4 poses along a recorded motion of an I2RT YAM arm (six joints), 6.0 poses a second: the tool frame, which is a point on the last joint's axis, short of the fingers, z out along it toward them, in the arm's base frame.
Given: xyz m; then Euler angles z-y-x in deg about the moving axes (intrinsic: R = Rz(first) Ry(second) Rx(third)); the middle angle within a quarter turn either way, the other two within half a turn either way.
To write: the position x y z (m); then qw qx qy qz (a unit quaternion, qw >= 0). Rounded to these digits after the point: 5 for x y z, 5 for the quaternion.
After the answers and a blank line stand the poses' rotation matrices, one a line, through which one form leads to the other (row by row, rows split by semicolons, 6 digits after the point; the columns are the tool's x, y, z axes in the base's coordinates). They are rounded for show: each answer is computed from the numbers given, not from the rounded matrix.
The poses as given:
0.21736 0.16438 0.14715 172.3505 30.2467 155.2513
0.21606 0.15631 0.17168 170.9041 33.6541 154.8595
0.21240 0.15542 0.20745 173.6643 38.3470 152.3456
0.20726 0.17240 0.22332 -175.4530 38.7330 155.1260
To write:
0.21736 0.16438 0.14715 0.26807 0.00711 0.94457 0.18942
0.21606 0.15631 0.17168 0.29817 0.01128 0.93629 0.18526
0.21240 0.15542 0.20745 0.33090 -0.02769 0.92009 0.20777
0.20726 0.17240 0.22332 0.31551 -0.10791 0.91772 0.21587

-0.856177 -0.088115 0.509114; 0.114991 0.928142 0.354020; -0.503724 0.361647 -0.784521
-0.821931 -0.089364 0.562533; 0.131592 0.931105 0.340188; -0.554178 0.353636 -0.753544
-0.779478 -0.188455 0.597410; 0.086547 0.912131 0.400658; -0.620423 0.364008 -0.694676
-0.777615 -0.334276 0.532517; -0.061842 0.883515 0.464302; -0.625692 0.328116 -0.707707

